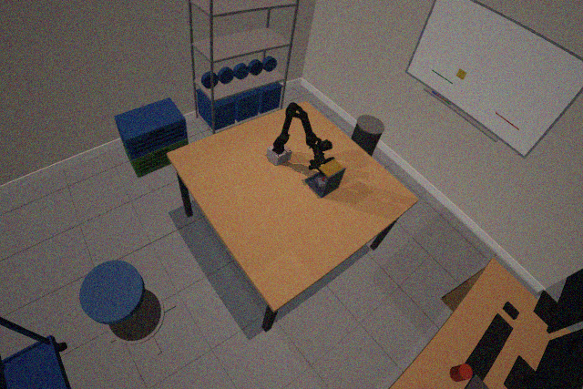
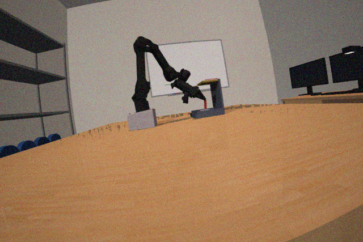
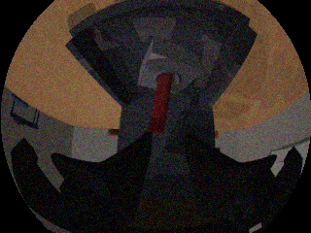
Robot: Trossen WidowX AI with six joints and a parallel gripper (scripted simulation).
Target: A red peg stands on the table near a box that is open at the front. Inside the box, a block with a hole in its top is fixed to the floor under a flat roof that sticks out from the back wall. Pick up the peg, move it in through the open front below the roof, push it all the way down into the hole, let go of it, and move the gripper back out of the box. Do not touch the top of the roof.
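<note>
My gripper tip is 1 cm past the red peg and 4 cm above it. From my gripper tip the other things lie so: yellow roof (2 cm ahead, 1 cm to the right, 10 cm above); box back wall (7 cm ahead, 2 cm to the right, 1 cm above).
</note>
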